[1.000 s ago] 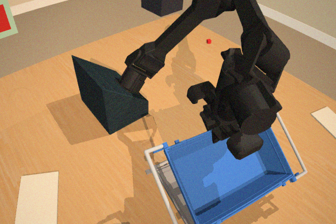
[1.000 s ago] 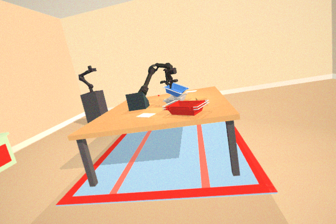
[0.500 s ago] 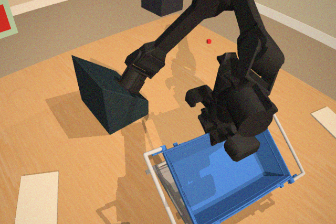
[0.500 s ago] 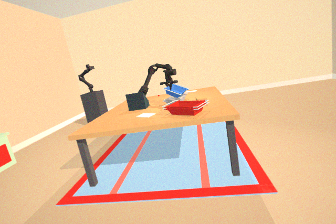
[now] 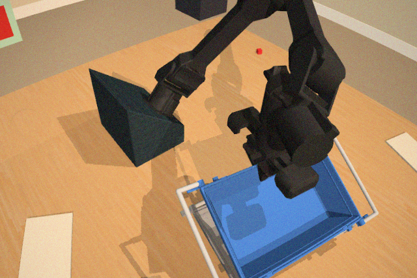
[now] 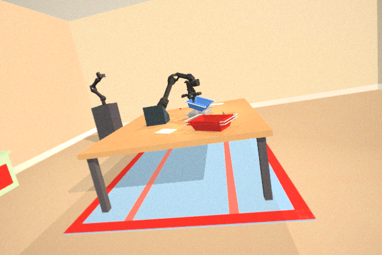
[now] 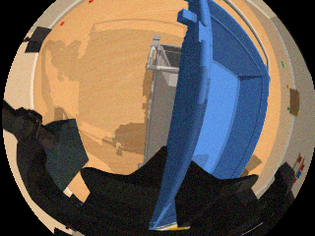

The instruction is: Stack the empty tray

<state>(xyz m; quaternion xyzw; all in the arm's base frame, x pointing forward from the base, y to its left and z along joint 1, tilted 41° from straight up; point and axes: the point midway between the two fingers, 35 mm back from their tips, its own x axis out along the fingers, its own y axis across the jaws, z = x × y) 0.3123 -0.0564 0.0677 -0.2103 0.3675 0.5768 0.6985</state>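
The blue tray lies 7 cm ahead of my gripper tip and 2 cm to the right of it.
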